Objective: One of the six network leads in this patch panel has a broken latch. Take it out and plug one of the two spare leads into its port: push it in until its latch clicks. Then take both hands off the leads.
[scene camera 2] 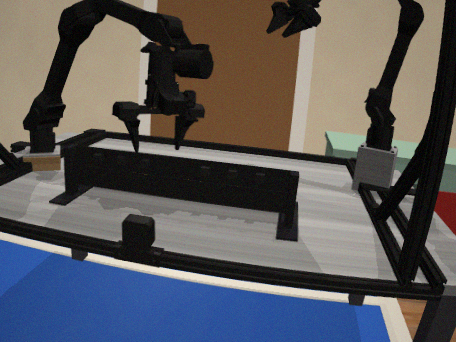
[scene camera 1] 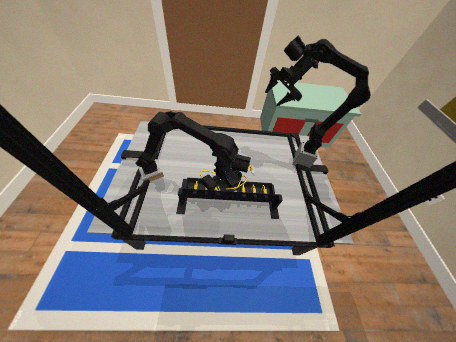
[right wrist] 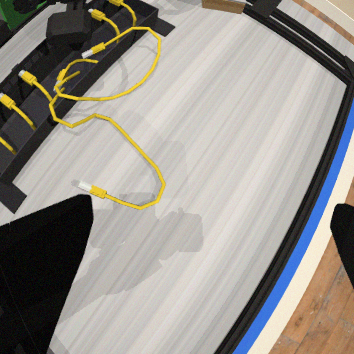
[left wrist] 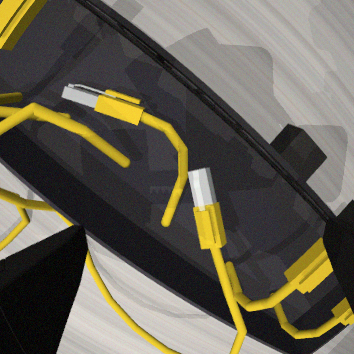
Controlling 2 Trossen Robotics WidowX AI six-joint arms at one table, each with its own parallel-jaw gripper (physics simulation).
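Places are measured from the left arm's base along level axes (x up, y right, z ahead), in millimetres.
Where they show: left gripper, fingertip midpoint: (scene camera 2: 157,150) (scene camera 1: 220,184) (left wrist: 209,236); right gripper, fingertip midpoint: (scene camera 2: 274,34) (scene camera 1: 270,99) (right wrist: 219,212); left arm's base at its link origin: (scene camera 2: 42,150) (scene camera 1: 149,168); right arm's base at its link origin: (scene camera 2: 379,147) (scene camera 1: 309,149).
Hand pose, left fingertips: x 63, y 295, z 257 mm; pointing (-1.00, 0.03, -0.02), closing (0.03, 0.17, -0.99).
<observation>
Things, the pixels of their centre, and the offset from my left fingertips. "pt": a spot on its surface instead.
- black patch panel at the middle of its body: (left wrist: 136,97) (right wrist: 56,63) (scene camera 2: 177,179) (scene camera 1: 230,193) dx -52, dy +40, dz +36 mm
- short-cord lead at a spot on its surface: (left wrist: 119,108) (right wrist: 61,73) pt dx -71, dy +32, dz +47 mm
- left wrist view's right edge at a spot on its surface: (left wrist: 311,266) pt dx -16, dy -21, dz -57 mm
The black patch panel (scene camera 1: 230,196) (scene camera 2: 185,182) (right wrist: 22,157) stands mid-table with yellow leads. A short-cord lead (left wrist: 119,108) (right wrist: 61,75) lies loose inside it, out of any port; whether its latch is broken is unclear. One spare lead (left wrist: 210,226) (right wrist: 98,48) has its clear plug over the panel, its cord looping over the wall. The other spare lead (scene camera 1: 252,171) (right wrist: 98,192) lies on the table behind the panel. My left gripper (scene camera 1: 220,182) (scene camera 2: 156,149) (left wrist: 209,236) is open above the panel, fingers either side of the first spare's plug. My right gripper (scene camera 1: 275,96) (scene camera 2: 277,34) (right wrist: 219,212) is open, high and away.
Several other leads stand along the panel, among them ones at the left wrist view's right edge (left wrist: 311,266) and in the right wrist view (right wrist: 28,78). A black block (scene camera 2: 138,231) sits on the front frame rail. A green cabinet (scene camera 1: 320,96) stands behind the table.
</observation>
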